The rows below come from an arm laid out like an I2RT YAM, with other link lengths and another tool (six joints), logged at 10 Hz.
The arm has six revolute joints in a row. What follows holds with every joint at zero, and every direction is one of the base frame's. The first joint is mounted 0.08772 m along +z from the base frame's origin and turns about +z. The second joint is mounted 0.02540 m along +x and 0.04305 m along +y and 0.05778 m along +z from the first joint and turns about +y. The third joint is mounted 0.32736 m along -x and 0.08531 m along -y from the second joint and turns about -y. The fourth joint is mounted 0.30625 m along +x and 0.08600 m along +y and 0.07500 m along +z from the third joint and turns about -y. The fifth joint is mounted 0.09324 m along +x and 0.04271 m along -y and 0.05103 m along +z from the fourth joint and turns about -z. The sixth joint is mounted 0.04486 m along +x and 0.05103 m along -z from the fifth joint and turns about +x. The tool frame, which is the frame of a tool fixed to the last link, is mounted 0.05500 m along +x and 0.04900 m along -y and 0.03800 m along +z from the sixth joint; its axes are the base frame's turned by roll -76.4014, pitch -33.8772 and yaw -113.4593 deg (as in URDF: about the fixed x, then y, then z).
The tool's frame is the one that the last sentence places.
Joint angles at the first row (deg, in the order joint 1, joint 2, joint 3, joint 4, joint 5, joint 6):
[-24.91, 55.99, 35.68, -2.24, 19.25, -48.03]
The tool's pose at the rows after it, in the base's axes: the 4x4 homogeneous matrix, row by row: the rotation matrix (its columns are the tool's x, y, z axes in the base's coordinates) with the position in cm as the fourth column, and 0 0 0 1 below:
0.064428 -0.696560 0.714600 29.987; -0.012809 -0.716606 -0.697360 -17.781; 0.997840 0.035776 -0.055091 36.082; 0 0 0 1
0.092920 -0.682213 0.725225 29.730; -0.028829 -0.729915 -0.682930 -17.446; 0.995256 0.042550 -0.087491 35.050; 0 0 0 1
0.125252 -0.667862 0.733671 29.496; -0.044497 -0.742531 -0.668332 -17.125; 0.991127 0.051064 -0.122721 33.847; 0 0 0 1
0.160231 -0.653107 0.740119 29.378; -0.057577 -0.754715 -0.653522 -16.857; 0.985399 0.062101 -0.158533 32.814; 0 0 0 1
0.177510 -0.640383 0.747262 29.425; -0.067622 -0.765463 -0.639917 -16.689; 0.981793 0.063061 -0.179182 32.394; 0 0 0 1
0.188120 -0.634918 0.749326 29.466; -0.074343 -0.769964 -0.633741 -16.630; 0.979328 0.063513 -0.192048 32.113; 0 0 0 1
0.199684 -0.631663 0.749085 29.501; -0.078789 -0.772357 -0.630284 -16.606; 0.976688 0.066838 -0.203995 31.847; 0 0 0 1
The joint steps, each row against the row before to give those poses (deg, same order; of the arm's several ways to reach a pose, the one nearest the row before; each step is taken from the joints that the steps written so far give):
[0.00, -0.94, -0.68, -1.46, -0.70, -0.02]
[0.00, -0.77, -1.00, -1.58, -1.05, -0.24]
[0.00, -0.59, -1.14, -1.44, -0.97, -0.33]
[0.00, -0.26, -0.68, -1.62, -0.85, -0.50]
[0.00, 0.02, -0.02, -1.07, -0.89, -0.22]
[0.00, 0.13, 0.00, -0.59, -0.40, -0.05]
[0.00, 0.18, 0.02, -0.54, -0.15, -0.11]

